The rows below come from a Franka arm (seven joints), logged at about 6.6 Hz.
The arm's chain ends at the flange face. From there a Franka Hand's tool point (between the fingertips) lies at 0.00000 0.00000 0.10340 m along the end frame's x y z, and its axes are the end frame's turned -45 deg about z.
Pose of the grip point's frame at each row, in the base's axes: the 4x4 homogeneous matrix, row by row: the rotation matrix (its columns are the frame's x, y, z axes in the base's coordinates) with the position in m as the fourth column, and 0 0 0 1 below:
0.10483, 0.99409, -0.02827, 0.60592; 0.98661, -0.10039, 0.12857, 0.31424; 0.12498, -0.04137, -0.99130, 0.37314; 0, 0, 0, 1
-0.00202, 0.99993, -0.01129, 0.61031; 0.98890, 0.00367, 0.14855, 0.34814; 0.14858, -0.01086, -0.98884, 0.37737; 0, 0, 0, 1
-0.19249, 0.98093, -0.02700, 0.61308; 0.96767, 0.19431, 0.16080, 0.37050; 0.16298, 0.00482, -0.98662, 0.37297; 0, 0, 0, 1
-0.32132, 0.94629, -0.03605, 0.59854; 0.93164, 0.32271, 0.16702, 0.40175; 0.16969, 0.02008, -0.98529, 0.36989; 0, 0, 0, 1
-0.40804, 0.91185, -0.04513, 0.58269; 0.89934, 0.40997, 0.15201, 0.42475; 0.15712, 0.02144, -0.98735, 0.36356; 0, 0, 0, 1
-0.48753, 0.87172, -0.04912, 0.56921; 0.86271, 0.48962, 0.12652, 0.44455; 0.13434, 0.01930, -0.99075, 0.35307; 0, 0, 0, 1
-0.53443, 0.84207, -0.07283, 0.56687; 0.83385, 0.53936, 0.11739, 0.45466; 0.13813, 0.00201, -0.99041, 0.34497; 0, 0, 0, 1
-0.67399, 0.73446, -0.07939, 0.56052; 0.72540, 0.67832, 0.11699, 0.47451; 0.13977, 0.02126, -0.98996, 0.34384; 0, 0, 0, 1
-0.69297, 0.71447, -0.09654, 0.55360; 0.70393, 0.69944, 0.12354, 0.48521; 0.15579, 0.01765, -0.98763, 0.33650; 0, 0, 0, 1
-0.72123, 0.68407, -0.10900, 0.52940; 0.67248, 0.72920, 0.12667, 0.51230; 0.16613, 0.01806, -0.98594, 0.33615; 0, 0, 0, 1
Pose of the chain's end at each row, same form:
0.77705, 0.62880, -0.02827, 0.60884; 0.62665, -0.76863, 0.12857, 0.30095; 0.05912, -0.11763, -0.99130, 0.47564; 0, 0, 0, 1
0.70563, 0.70849, -0.01129, 0.61148; 0.70185, -0.69666, 0.14855, 0.33278; 0.09738, -0.11274, -0.98884, 0.47962; 0, 0, 0, 1
0.55751, 0.82973, -0.02700, 0.61587; 0.82164, -0.54685, 0.16080, 0.35387; 0.11865, -0.11184, -0.98662, 0.47499; 0, 0, 0, 1
0.44192, 0.89634, -0.03605, 0.60227; 0.88696, -0.43058, 0.16702, 0.38448; 0.13419, -0.10579, -0.98529, 0.47177; 0, 0, 0, 1
0.35625, 0.93330, -0.04513, 0.58736; 0.92582, -0.34604, 0.15201, 0.40903; 0.12626, -0.09594, -0.98735, 0.46565; 0, 0, 0, 1
0.27166, 0.96113, -0.04912, 0.57429; 0.95624, -0.26381, 0.12652, 0.43147; 0.10864, -0.08135, -0.99075, 0.45551; 0, 0, 0, 1
0.21753, 0.97333, -0.07283, 0.57440; 0.97101, -0.20824, 0.11739, 0.44252; 0.09909, -0.09625, -0.99041, 0.44738; 0, 0, 0, 1
0.04276, 0.99592, -0.07939, 0.56873; 0.99258, -0.03329, 0.11699, 0.46241; 0.11387, -0.08380, -0.98996, 0.44620; 0, 0, 0, 1
0.01520, 0.99521, -0.09654, 0.56358; 0.99233, -0.00317, 0.12354, 0.47244; 0.12264, -0.09768, -0.98763, 0.43862; 0, 0, 0, 1
-0.02628, 0.99370, -0.10900, 0.54067; 0.99114, 0.04011, 0.12667, 0.49920; 0.13024, -0.10470, -0.98594, 0.43810; 0, 0, 0, 1

